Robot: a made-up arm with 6 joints.
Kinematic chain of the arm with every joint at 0, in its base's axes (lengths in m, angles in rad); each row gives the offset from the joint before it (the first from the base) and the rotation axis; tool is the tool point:
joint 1: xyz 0 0 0.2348 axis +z
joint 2: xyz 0 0.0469 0 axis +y
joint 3: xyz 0 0 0.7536 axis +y
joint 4: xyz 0 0 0.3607 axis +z
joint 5: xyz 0 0 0 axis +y
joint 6: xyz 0 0 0.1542 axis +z
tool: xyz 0 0 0
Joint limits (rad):
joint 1: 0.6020..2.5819
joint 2: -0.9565..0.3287
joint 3: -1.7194..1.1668
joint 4: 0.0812..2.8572
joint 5: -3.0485..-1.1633
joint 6: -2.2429..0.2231
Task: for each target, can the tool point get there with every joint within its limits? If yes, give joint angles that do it. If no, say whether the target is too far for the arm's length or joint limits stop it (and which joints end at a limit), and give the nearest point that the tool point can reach.
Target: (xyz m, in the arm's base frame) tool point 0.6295 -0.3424 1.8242
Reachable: no: too far | nearest point 0.4129 -0.2659 1.3261 | short by 0.549 m
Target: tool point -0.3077 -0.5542 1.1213
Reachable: yes | joints 0.9361 -0.4667 -0.7091 2.1613 -1.6436 -0.8020
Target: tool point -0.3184 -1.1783 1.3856
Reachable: no: too far | nearest point -0.2276 -0.8421 1.0573 | short by 0.479 m
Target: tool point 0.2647 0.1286 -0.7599
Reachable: no: joint limits stop it (at a limit: joint 1, joint 2, joint 3, joint 5) | nearest point 0.5747 -0.3701 0.2311 | short by 1.152 m
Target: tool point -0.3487 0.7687 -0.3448
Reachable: no: joint limits stop it (at a limit: joint 2, joint 3, joint 4) | nearest point -0.2606 0.5744 0.8297 | short by 1.194 m
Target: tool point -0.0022 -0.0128 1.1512
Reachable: yes | joints 1.9432 -0.1757 0.7510 1.7267 -2.8748 -0.6215
